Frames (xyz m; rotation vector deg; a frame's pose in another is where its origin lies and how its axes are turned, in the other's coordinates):
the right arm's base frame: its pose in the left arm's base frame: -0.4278 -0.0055 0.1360 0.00 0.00 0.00
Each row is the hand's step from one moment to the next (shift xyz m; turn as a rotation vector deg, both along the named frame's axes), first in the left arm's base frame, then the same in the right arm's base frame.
Working: the left arm's base frame: its pose in the right arm's base frame: 0.4278 0.0055 -0.1360 0.00 0.00 0.00

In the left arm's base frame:
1: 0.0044 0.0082 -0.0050 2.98 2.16 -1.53
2: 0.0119 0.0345 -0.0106 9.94 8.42 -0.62
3: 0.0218 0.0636 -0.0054 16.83 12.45 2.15
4: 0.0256 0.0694 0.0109 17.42 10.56 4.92
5: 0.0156 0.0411 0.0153 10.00 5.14 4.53
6: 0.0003 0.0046 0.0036 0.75 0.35 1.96
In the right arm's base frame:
1: 0.0044 0.0082 -0.0050 2.98 2.16 -1.53
2: 0.0119 0.0345 -0.0106 9.94 8.42 -0.62
3: 0.0218 0.0636 -0.0054 16.83 12.45 2.15
4: 0.0256 0.0694 0.0109 17.42 10.56 4.92
5: 0.0156 0.0411 0.0153 10.00 5.14 4.53
6: 0.0003 0.0046 0.0036 0.75 0.35 1.96

